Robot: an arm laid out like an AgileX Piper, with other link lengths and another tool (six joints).
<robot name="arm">
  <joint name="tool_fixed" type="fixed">
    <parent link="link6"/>
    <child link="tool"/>
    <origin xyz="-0.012 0.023 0.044" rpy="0 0.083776 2.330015"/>
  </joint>
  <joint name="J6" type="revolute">
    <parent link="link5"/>
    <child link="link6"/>
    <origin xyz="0 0.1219 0" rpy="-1.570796 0 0"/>
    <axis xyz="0 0 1"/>
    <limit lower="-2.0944" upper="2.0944"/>
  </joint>
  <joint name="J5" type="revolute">
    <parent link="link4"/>
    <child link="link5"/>
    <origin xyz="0 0 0" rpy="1.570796 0 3.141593"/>
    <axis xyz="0 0 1"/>
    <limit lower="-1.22" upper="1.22"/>
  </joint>
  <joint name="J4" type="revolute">
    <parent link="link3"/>
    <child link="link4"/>
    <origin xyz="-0.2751 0.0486 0" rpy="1.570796 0 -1.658"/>
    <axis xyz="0 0 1"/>
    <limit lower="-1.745" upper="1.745"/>
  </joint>
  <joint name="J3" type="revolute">
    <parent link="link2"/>
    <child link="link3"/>
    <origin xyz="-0.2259 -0.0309 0" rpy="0 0 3.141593"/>
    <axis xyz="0 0 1"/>
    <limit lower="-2.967" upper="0"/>
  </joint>
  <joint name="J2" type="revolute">
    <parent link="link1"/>
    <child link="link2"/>
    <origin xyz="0 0 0" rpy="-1.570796 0 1.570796"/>
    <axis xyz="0 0 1"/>
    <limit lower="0" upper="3.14"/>
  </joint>
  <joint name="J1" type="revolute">
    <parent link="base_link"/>
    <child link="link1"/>
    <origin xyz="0 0 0.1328" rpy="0 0 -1.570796"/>
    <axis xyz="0 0 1"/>
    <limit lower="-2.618" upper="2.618"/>
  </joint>
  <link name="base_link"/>
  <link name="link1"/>
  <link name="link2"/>
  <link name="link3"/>
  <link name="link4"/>
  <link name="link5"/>
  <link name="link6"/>
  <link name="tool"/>
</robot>
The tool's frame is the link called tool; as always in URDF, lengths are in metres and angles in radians.
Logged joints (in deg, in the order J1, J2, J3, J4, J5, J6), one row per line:
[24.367 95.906 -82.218 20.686 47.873 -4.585]
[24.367 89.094 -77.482 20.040 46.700 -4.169]
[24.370 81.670 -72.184 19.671 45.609 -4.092]
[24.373 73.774 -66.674 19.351 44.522 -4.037]
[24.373 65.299 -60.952 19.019 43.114 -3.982]
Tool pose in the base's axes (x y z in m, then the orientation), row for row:
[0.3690 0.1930 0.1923 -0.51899 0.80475 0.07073 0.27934]
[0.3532 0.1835 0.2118 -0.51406 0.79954 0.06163 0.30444]
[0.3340 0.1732 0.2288 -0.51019 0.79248 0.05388 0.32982]
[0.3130 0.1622 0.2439 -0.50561 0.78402 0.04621 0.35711]
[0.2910 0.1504 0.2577 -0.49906 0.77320 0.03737 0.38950]
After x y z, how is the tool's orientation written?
As a quaternion, x y z w.
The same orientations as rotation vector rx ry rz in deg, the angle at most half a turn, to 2 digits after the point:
[-79.76 123.67 10.87]
[-78.01 121.33 9.35]
[-76.46 118.77 8.08]
[-74.78 115.96 6.83]
[-72.69 112.62 5.44]

